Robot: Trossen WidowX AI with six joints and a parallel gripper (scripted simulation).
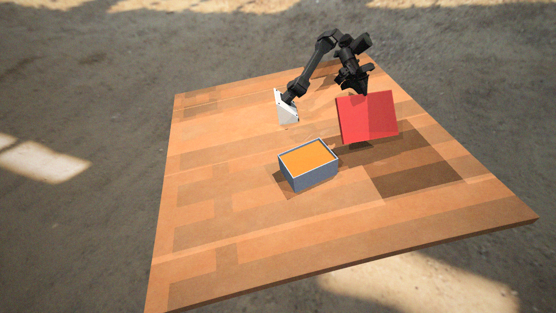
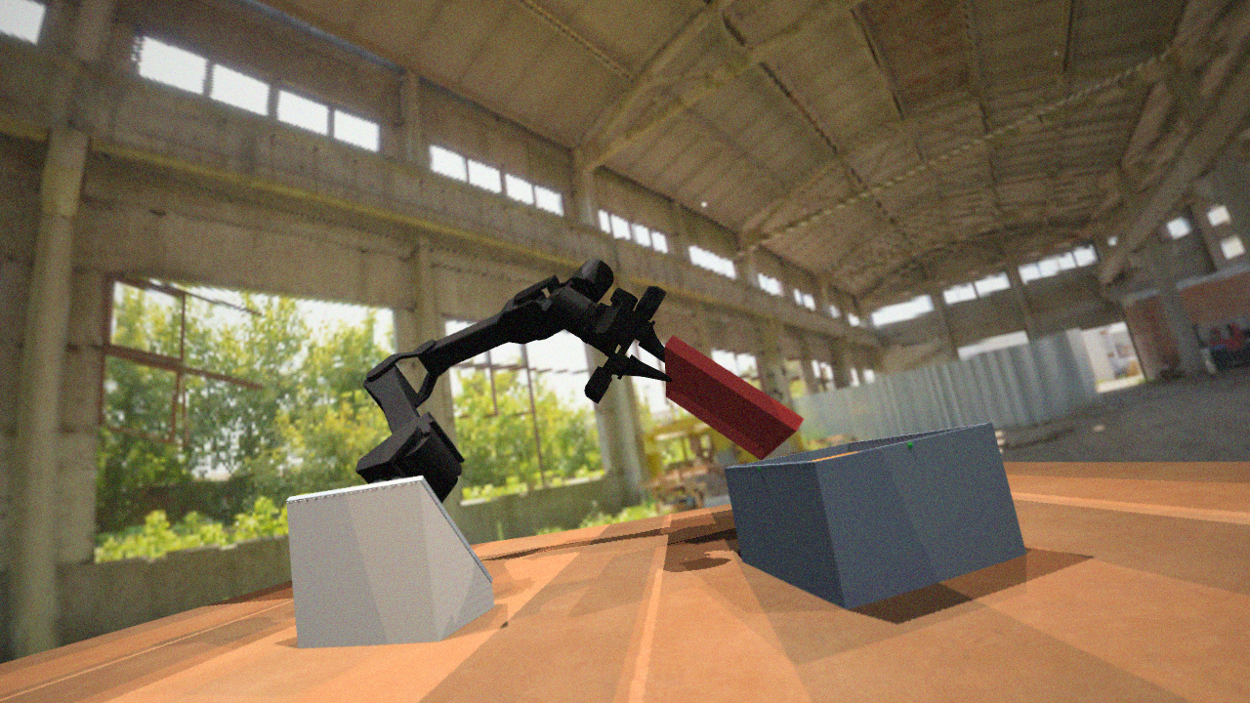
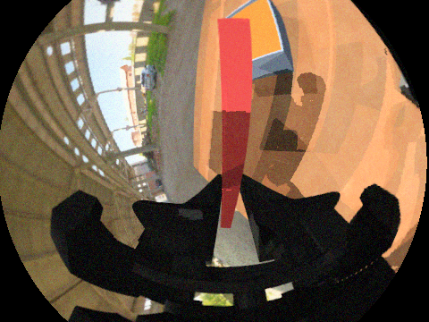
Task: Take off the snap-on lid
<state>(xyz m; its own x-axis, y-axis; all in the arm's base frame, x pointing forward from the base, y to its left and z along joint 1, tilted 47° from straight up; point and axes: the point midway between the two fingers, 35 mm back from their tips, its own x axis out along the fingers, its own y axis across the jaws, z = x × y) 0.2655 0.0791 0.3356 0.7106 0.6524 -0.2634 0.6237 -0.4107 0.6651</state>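
Right now the red lid is 6 cm ahead of my gripper tip and 6 cm below it. From my gripper tip the other things lie so: storage box: 15 cm ahead, 27 cm to the right, 19 cm below.
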